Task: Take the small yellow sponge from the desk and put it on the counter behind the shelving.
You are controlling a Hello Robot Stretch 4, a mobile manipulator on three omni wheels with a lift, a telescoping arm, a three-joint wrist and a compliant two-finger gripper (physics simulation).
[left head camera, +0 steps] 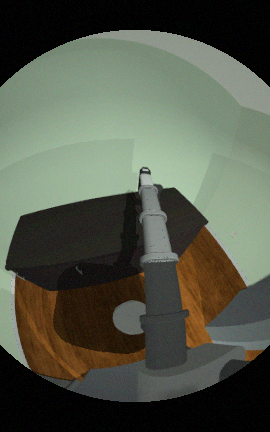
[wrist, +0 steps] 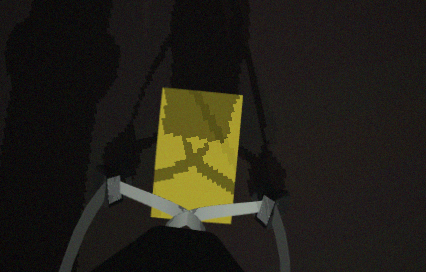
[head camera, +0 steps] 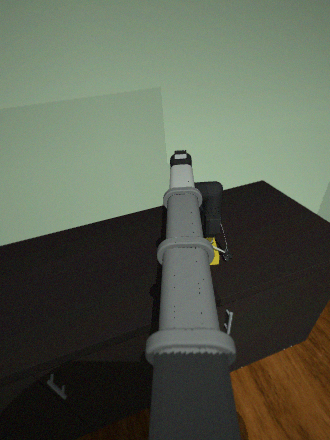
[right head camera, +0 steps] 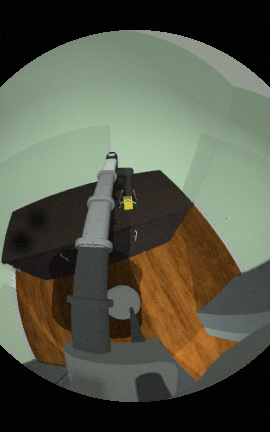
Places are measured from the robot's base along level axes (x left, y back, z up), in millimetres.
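Pixels of known places: gripper, fingertip midpoint: (wrist: 192, 184) (right head camera: 127, 206); robot's base, origin of the base link: (left head camera: 131, 316) (right head camera: 122, 301).
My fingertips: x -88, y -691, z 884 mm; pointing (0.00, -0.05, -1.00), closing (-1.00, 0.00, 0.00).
Ahead of a thing's pixels: the offset from my fingertips to its top centre. "*": to the spot under its first point. Level surfaces: height alone.
The small yellow sponge @[dz +43, dx +0, dy -30 mm] (head camera: 215, 258) (right head camera: 128, 200) (wrist: 200, 117) lies flat on the dark desk @[dz -2 mm] (head camera: 90, 270) (left head camera: 60, 230) (right head camera: 162, 192) (wrist: 360, 150). In the head view the arm partly hides it, and it does not show in the left head view. My gripper (right head camera: 129, 205) (wrist: 192, 184) is open, pointing down over the sponge's near part. In the wrist view one fingertip is on each side of the sponge, with a gap to it. The fingertip shadows fall apart from the tips. The counter and the shelving cannot be made out.
My telescoping arm (head camera: 190, 290) (left head camera: 157, 235) (right head camera: 97, 220) reaches out over the desk. The green wall (head camera: 240, 100) rises behind it. Handles @[* dz -156, dx -59, dy +155 mm] (head camera: 229, 322) show on the desk's front. A grey disc (left head camera: 131, 317) (right head camera: 123, 302) lies on the wooden floor @[dz -912 mm] (left head camera: 200, 280) (right head camera: 165, 280).
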